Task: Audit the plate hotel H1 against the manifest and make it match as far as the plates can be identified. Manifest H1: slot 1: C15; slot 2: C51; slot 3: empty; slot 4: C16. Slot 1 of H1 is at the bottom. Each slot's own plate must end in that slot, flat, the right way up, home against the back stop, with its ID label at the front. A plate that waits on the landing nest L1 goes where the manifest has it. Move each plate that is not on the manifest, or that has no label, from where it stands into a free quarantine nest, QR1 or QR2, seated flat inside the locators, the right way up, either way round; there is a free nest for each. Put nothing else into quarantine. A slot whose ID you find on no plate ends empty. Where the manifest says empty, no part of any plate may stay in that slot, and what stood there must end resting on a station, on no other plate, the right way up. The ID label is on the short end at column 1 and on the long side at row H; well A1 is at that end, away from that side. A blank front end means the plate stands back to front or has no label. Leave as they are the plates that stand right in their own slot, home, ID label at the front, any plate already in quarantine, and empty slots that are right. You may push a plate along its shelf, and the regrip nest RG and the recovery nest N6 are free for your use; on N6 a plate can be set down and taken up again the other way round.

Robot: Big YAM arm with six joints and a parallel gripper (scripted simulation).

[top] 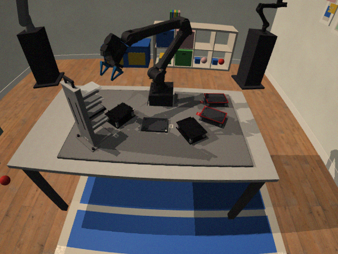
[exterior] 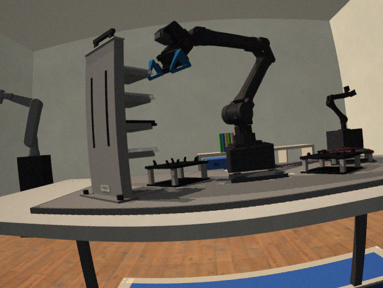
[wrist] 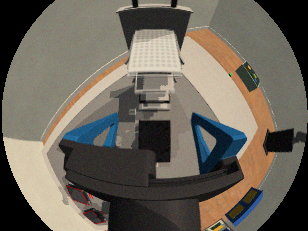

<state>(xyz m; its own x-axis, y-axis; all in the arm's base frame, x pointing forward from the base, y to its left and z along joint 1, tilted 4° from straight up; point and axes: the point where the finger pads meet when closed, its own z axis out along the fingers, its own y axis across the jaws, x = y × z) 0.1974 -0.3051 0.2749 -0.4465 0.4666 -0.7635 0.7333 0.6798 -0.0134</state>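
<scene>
My gripper is now 90 mm short of the dark plate, 100 mm to the left of it and 160 mm above it. Also, from my hand: plate hotel H1 (150 mm ahead, 160 mm to the right, 140 mm below).
</scene>
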